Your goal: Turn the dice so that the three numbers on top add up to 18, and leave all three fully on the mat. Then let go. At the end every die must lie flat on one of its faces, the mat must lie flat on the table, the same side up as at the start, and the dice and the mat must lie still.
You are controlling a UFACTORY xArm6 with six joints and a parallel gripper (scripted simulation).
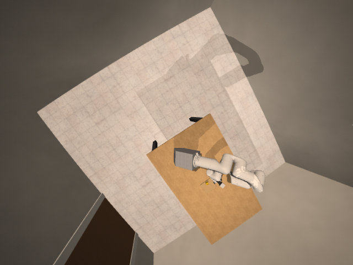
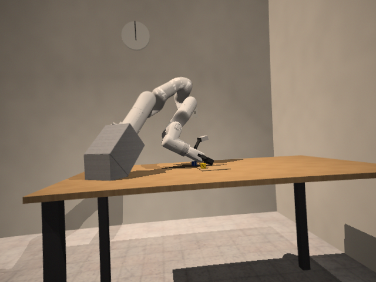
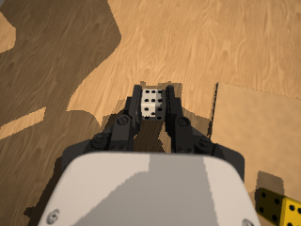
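Now: the white die 1 cm ahead of my hand and 1 cm below it. Also, from my hand: yellow die 4 cm behind, 14 cm to the right, 1 cm below; then blue die 8 cm behind, 3 cm to the left, 1 cm below; then tan mat 14 cm to the right, 2 cm below.
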